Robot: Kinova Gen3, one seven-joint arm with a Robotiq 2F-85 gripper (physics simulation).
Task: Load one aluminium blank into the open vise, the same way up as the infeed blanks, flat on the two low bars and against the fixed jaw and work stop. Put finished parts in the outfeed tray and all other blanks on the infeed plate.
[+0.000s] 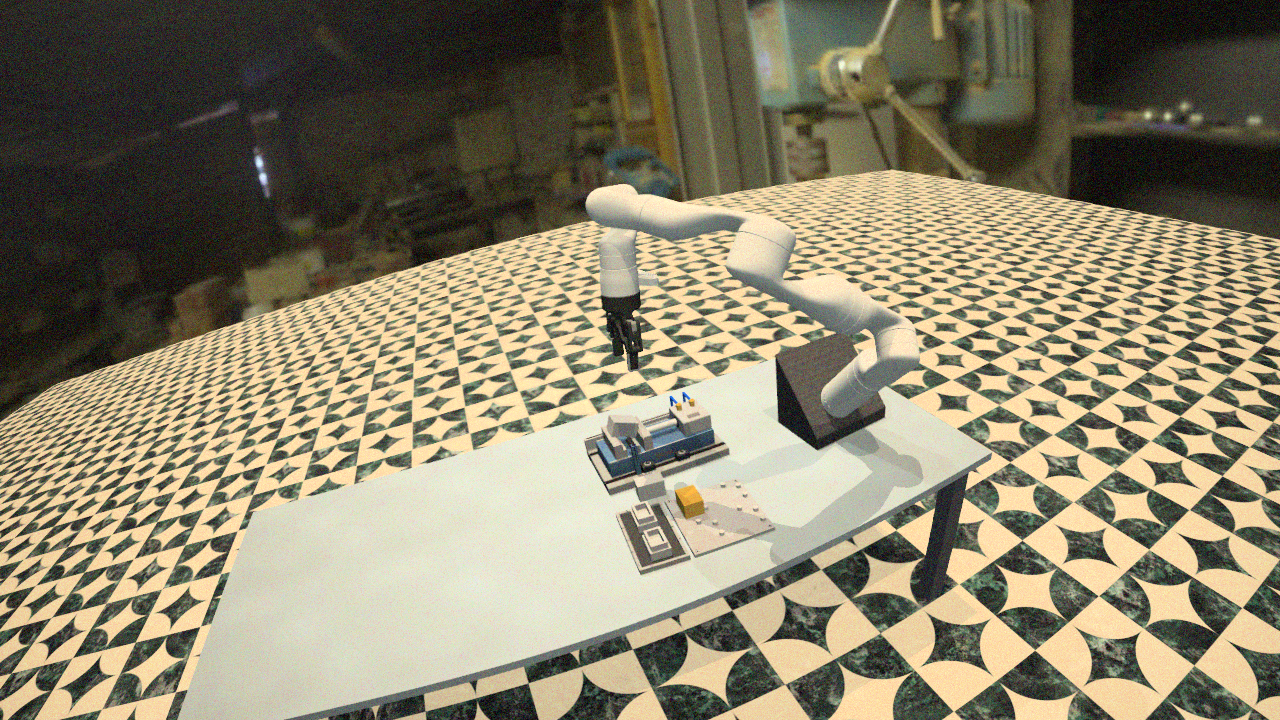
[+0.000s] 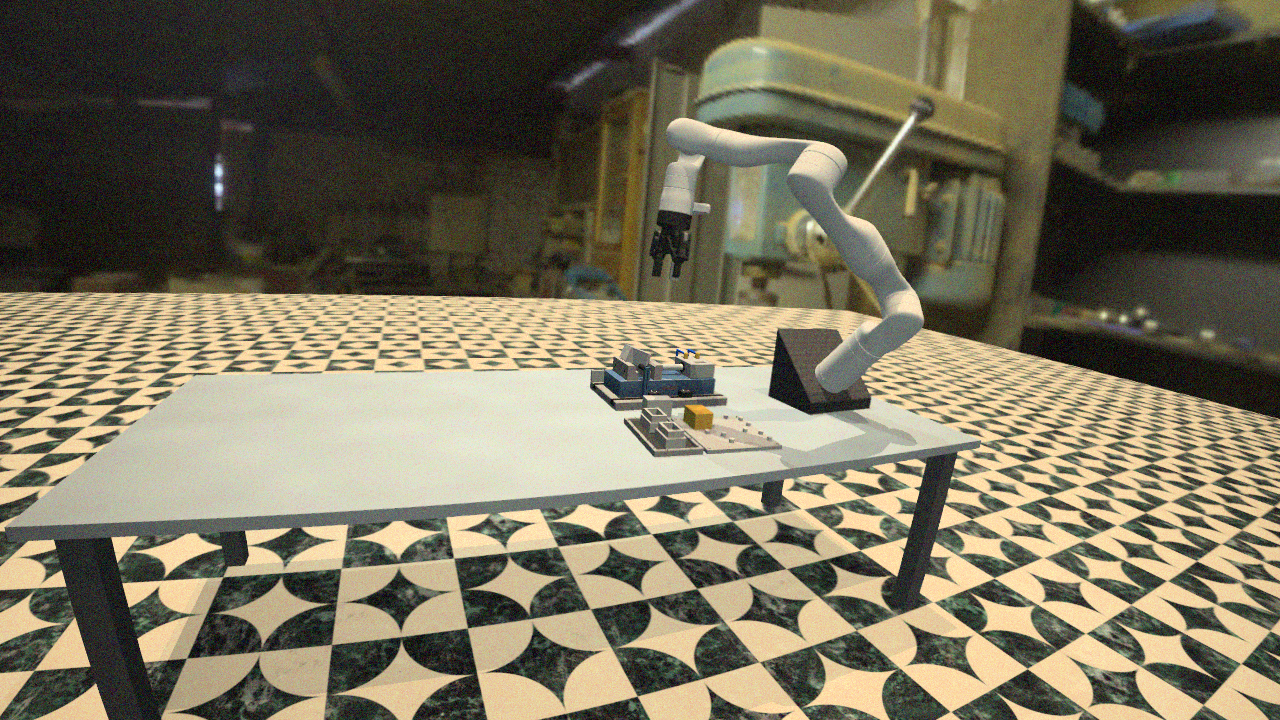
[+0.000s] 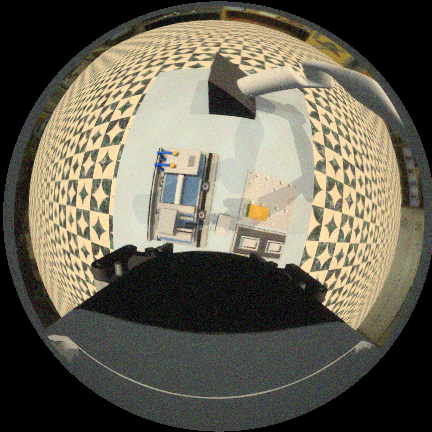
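Pixels of known places: gripper, between the fingertips: (image 1: 625,362) (image 2: 664,278); arm's base, origin of its link: (image 1: 837,399) (image 2: 829,378) (image 3: 244,87).
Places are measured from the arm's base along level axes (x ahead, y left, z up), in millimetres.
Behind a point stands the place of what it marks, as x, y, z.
My gripper (image 1: 630,356) @[492, -6, 231] (image 2: 669,265) @[492, -6, 231] (image 3: 210,257) @[492, -6, 231] is open and empty, and hangs high above the table behind the vise. The blue vise (image 1: 657,443) @[441, -73, -17] (image 2: 652,380) @[480, -51, -17] (image 3: 181,193) @[429, -104, -17] stands mid-table, with pale jaw blocks and two blue handles at one end. I cannot tell whether a blank lies between its jaws. A grey blank (image 1: 650,486) @[496, 45, -43] (image 3: 222,224) @[492, 27, -36] lies loose on the table between the vise and the dark outfeed tray (image 1: 629,540) (image 3: 264,245). The tray holds two pale parts. An orange block (image 1: 690,499) @[436, 139, -33] (image 2: 697,416) @[451, 154, -39] (image 3: 257,212) @[436, 121, -33] sits on the pale pegged infeed plate (image 1: 736,523) @[368, 215, -69] (image 2: 736,437) @[382, 206, -69] (image 3: 268,188) @[350, 153, -69].
The arm's dark wedge-shaped base (image 1: 810,385) @[57, -35, 41] (image 2: 799,365) @[88, -20, 30] (image 3: 225,82) @[68, -62, 67] stands right of the vise near the table's back edge. The long pale table (image 1: 402,555) @[1076, 30, -78] (image 2: 357,429) @[1128, 88, -78] stretches to the left. A checkered floor lies all around.
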